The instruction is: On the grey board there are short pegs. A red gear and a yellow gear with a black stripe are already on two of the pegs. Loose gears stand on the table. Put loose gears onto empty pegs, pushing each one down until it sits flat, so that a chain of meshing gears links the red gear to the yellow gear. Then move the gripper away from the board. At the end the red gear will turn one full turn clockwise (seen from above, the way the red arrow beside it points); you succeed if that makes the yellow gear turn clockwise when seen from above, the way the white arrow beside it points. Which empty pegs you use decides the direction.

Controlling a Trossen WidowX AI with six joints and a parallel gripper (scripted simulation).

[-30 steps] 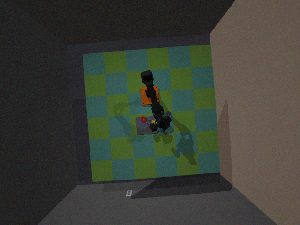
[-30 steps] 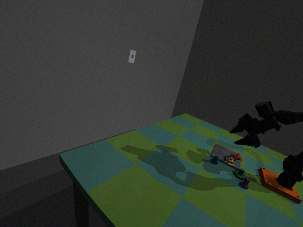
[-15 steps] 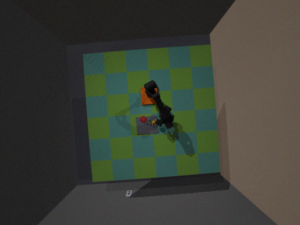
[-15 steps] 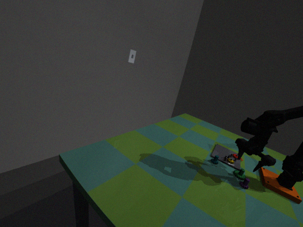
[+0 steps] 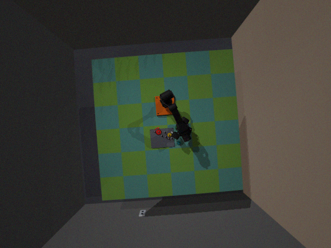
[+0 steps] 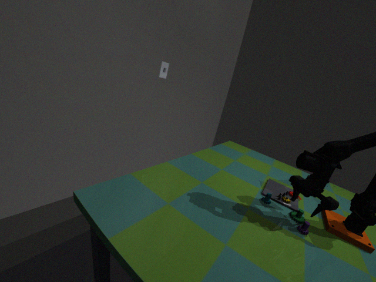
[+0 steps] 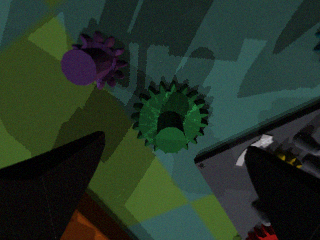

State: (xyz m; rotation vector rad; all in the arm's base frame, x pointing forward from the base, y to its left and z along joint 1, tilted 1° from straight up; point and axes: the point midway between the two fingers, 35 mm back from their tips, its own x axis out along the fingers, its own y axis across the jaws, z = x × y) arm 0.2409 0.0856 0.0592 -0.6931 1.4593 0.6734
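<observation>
The green gear is 30 mm below my gripper tip. The rest, counted from my gripper tip: yellow gear (90 mm to the right, 50 mm ahead, 30 mm below); teal gear (130 mm ahead, 30 mm below, 20 mm to the right); purple gear (70 mm to the left, 30 mm below, 20 mm behind).
</observation>
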